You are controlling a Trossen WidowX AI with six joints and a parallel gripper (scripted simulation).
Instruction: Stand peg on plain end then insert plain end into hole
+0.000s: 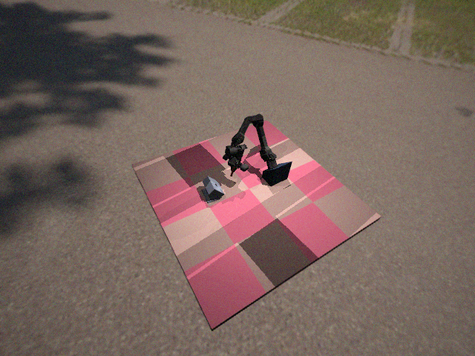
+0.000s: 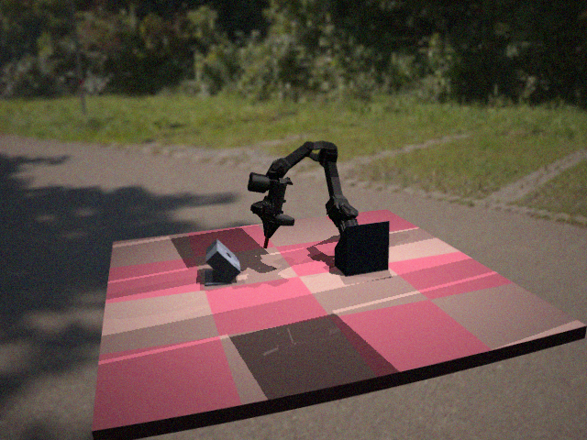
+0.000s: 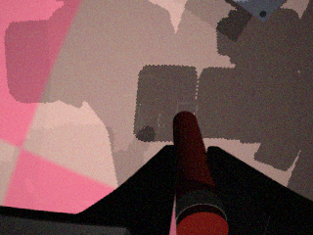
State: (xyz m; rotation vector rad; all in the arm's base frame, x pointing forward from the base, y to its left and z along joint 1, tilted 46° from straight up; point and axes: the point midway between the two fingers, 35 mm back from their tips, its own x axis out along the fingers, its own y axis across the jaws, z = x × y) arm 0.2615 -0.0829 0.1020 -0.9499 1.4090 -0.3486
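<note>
Right now my gripper tip is 17 cm short of the sloped panel, 5 cm above it and 1 cm to the right of it. Also, from my gripper tip: peg (2 cm above, 1 cm behind).
</note>
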